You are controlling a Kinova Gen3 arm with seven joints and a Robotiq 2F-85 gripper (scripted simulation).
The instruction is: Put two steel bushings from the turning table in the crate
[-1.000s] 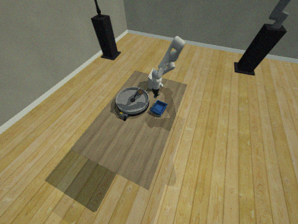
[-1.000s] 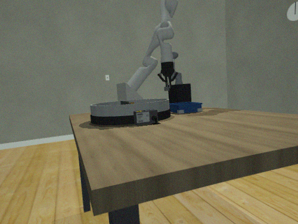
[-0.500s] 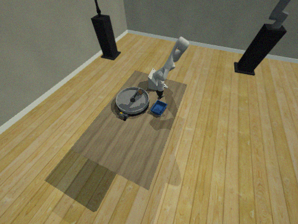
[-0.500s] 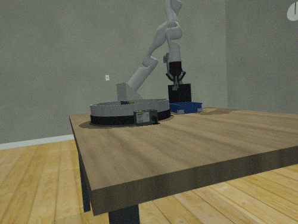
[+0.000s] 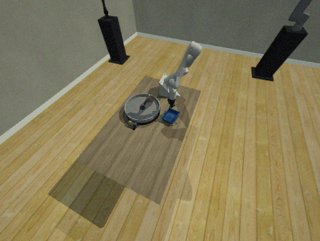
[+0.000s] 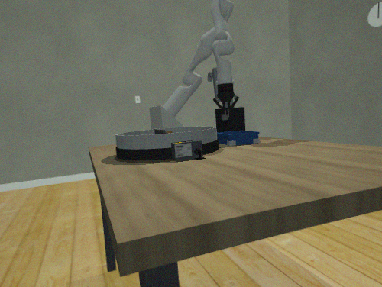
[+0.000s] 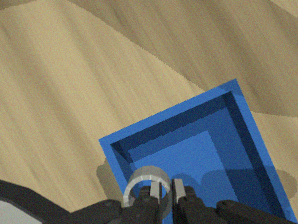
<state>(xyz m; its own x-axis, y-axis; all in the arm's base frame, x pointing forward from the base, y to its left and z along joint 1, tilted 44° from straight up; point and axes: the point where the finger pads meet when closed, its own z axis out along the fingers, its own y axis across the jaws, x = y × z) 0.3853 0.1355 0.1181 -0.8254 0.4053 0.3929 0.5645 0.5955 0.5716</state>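
Right now the blue crate is 120 mm below my hand, 50 mm ahead of it and 20 mm to the left of it. Also, from my hand: grey turning table (340 mm to the right, 90 mm below, 70 mm ahead).
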